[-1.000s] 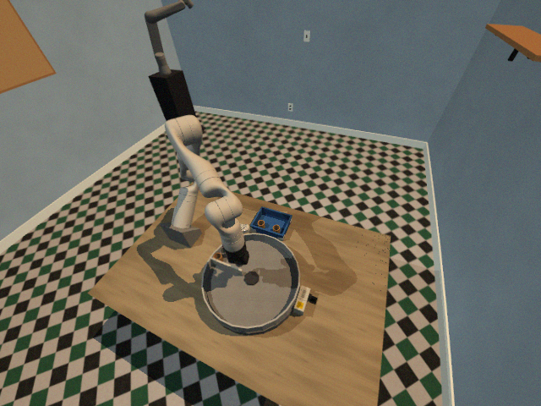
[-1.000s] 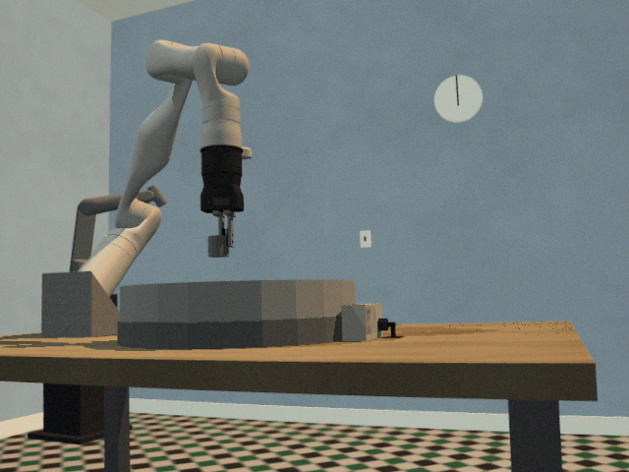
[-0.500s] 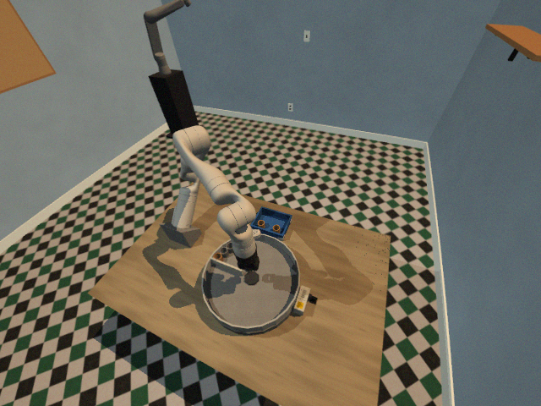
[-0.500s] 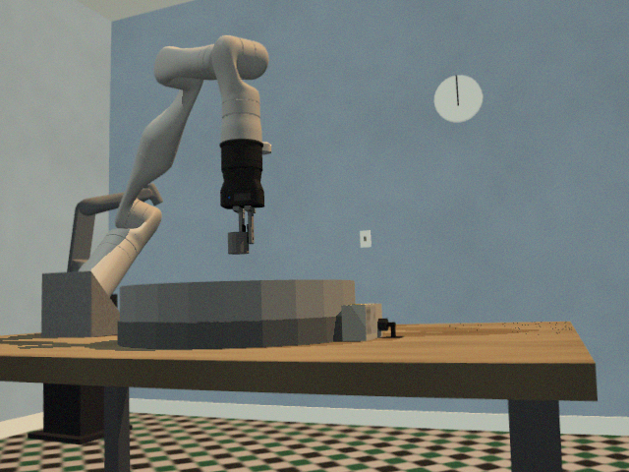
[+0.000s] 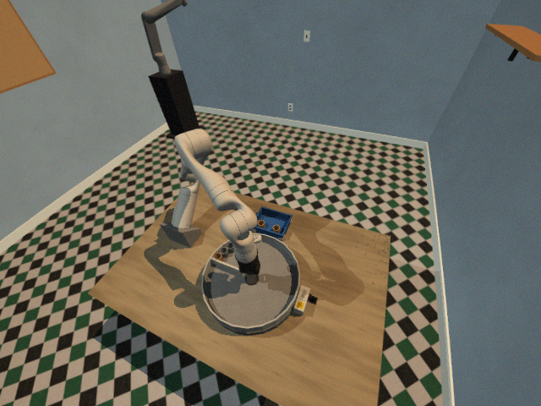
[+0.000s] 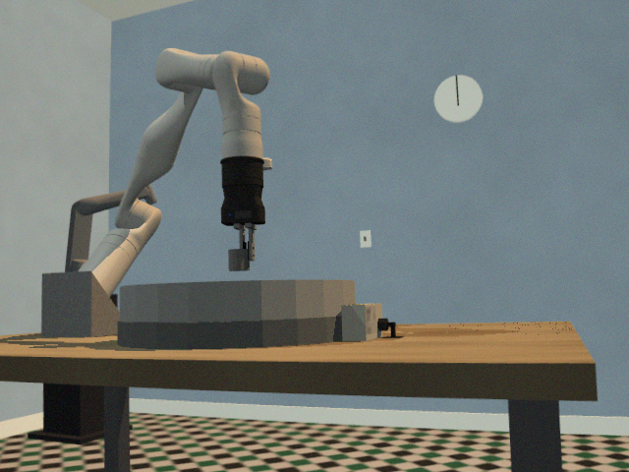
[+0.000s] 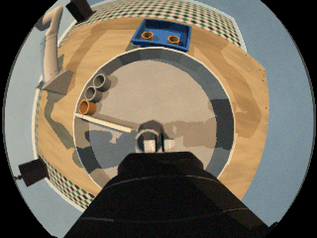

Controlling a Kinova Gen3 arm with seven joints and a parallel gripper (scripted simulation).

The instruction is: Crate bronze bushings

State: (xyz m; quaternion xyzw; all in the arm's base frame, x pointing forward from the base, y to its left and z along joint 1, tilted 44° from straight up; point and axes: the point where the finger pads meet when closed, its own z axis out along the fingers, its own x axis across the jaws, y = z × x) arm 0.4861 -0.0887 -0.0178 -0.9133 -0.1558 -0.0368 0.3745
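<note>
Now: hand 20 mm past the grey turning table and 110 mm above it. The rest, counted from my hand: blue crate: 80 mm behind, 330 mm to the left, 140 mm below.
</note>
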